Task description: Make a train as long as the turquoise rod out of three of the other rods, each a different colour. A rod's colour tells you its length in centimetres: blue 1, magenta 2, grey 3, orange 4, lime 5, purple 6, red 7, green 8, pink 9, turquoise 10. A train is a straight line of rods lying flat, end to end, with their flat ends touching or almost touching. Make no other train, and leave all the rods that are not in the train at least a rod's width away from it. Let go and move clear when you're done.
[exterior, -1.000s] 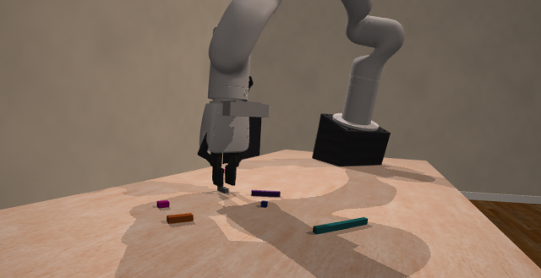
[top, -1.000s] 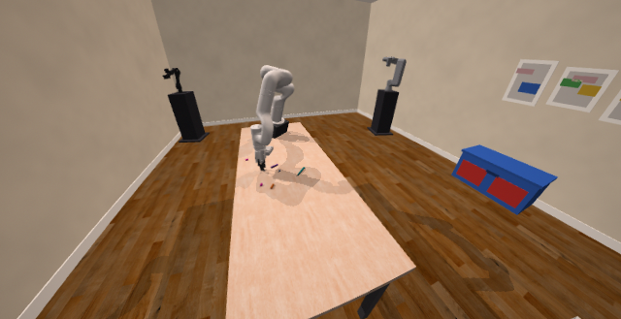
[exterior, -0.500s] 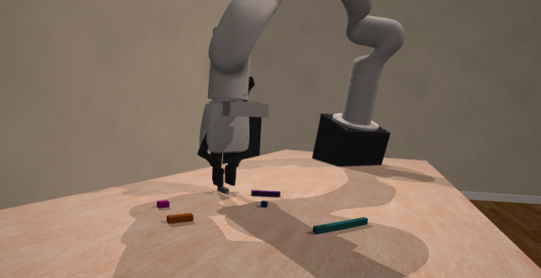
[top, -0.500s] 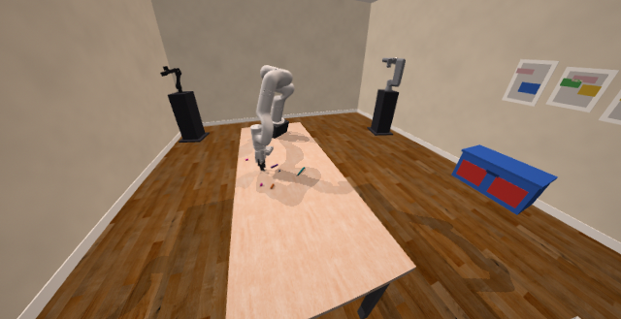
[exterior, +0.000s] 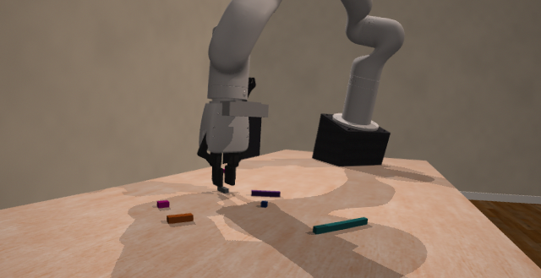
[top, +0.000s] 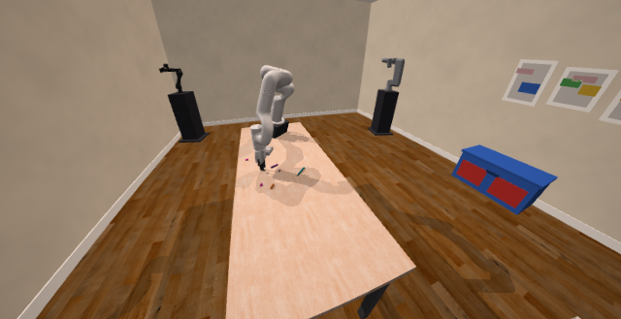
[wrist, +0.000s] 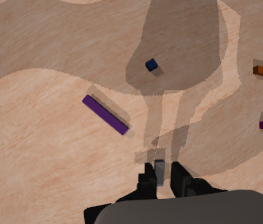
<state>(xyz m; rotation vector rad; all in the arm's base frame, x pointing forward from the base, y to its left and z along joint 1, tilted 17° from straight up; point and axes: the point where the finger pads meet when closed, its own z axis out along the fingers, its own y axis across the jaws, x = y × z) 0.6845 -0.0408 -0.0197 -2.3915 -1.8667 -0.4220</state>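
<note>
My hand is 30 mm above the grey rod. Round my hand: orange rod 180 mm ahead, 90 mm to the left, 30 mm below; then purple rod 80 mm to the left, 50 mm behind, 30 mm below; then blue rod 120 mm to the left, 30 mm below, 20 mm ahead.
</note>
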